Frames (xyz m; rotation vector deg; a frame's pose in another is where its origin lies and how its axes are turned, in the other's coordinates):
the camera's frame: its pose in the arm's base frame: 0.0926 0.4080 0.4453 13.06 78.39 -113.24
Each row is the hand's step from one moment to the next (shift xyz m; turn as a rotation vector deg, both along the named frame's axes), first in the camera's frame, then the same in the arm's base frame.
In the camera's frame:
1: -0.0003 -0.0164 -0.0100 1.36 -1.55 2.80
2: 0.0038 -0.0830 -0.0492 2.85 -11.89 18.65
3: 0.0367 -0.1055 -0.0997 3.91 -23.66 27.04
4: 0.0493 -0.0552 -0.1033 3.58 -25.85 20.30
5: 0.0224 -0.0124 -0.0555 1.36 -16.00 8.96
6: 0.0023 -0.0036 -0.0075 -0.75 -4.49 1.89
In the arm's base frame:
1: -0.0127 0.0119 0.0082 -1.31 -2.77 1.65
2: -0.0676 0.0567 0.0393 -5.16 -15.35 15.33
3: -0.1182 0.0902 0.0179 -11.41 -20.97 27.14
4: -0.0962 0.0783 -0.0277 -14.19 -14.52 26.09
5: -0.0377 0.0407 -0.0257 -9.03 -5.46 15.06
6: -0.0058 0.0062 -0.0017 -1.86 -0.48 4.54

